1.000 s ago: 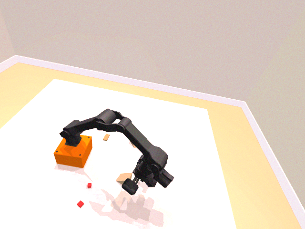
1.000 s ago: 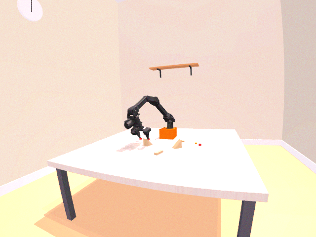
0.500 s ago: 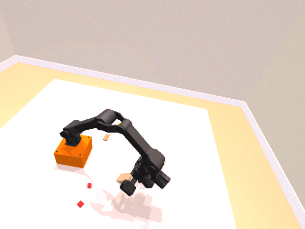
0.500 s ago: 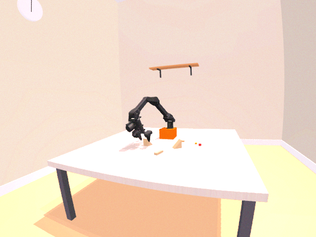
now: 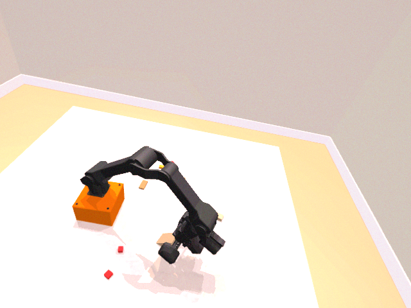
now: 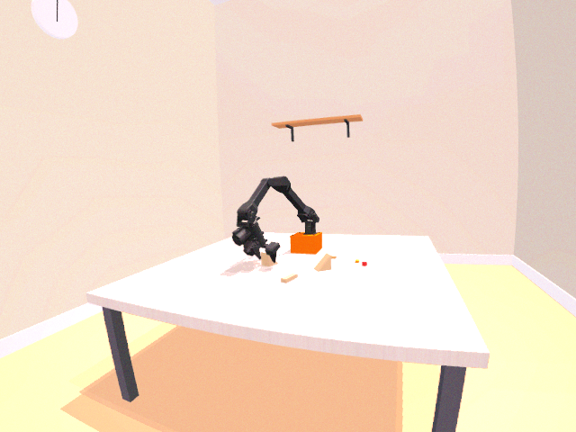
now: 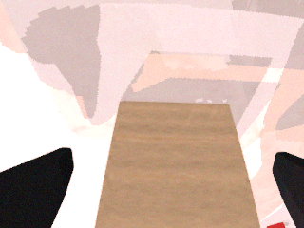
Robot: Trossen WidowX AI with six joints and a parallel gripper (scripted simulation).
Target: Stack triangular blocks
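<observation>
The tan triangular block lies right at my gripper tip. Round my gripper tip: yellow bit (14 cm behind, 38 cm to the left, 1 cm below); then tan plank (15 cm ahead, 17 cm to the left, 1 cm below).
</observation>
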